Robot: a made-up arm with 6 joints. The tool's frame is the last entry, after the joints.
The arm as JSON. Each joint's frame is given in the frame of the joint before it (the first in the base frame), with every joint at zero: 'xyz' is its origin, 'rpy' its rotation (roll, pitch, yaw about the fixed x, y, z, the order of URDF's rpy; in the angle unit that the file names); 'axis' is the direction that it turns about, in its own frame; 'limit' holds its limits. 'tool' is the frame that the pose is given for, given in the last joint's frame.
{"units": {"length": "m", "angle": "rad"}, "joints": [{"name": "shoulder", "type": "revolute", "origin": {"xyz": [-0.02, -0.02, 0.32], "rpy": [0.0, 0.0, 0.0]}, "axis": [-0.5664, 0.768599, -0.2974], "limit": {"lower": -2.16, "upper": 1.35}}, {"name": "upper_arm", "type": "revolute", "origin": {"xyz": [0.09, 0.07, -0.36], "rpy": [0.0, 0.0, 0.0]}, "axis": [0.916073, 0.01, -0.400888], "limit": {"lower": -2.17, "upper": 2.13}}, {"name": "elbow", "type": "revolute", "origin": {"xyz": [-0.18, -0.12, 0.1], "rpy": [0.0, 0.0, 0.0]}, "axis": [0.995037, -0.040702, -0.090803], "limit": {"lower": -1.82, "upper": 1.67}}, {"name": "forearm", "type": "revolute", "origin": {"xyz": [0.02, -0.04, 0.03], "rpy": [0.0, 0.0, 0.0]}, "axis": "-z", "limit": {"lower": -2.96, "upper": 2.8}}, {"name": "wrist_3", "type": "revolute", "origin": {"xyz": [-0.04, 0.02, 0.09], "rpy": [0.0, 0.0, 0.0]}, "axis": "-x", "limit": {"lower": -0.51, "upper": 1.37}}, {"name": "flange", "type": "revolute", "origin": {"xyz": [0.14, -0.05, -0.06], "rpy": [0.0, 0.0, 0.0]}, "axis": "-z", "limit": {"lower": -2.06, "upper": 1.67}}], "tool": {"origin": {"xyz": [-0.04, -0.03, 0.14], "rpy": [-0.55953, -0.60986, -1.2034]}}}
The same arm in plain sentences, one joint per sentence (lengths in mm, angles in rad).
The arm has six revolute joints in a row. What follows holds with every joint at zero, and every direction is one of the base frame's. The first joint is mounted 20 mm along -x and 20 mm along -y and 320 mm along +z from the base frame's origin and rotates about the direction (-0.5664, 0.768599, -0.2974), from -2.16 to 1.35 rad. The second joint is mounted 90 mm along +x and 70 mm along +y and 360 mm along -z from the first joint and rotates about the direction (0.916073, 0.01, -0.400888), from -2.17 to 2.13 rad. The third joint is mounted 180 mm along -x and 120 mm along -y and 100 mm along +z from the second joint and rotates about the direction (0.995037, -0.040702, -0.090803), from -1.82 to 1.67 rad. The fourth joint is mounted 20 mm along +x and 40 mm along -y and 30 mm along +z from the third joint and rotates about -z, from -2.96 to 2.8 rad. The fifth joint is mounted 40 mm along -x and 20 mm along +y and 90 mm along +z from the fourth joint and rotates about -x, from -0.51 to 1.37 rad. The sixth joint is mounted 140 mm along +x and 50 mm along -y and 60 mm along -z from the fifth joint and rotates about -z, from -2.06 to 1.67 rad. The tool frame, which is the frame that the pose is given for, is mounted 40 mm along -x and 30 mm along -y and 140 mm along +z from the sixth joint; its axes are the base frame's turned by roll -0.5595, pitch -0.6099 and yaw -1.2034 rad (as in URDF: about the fixed x, then y, then z).
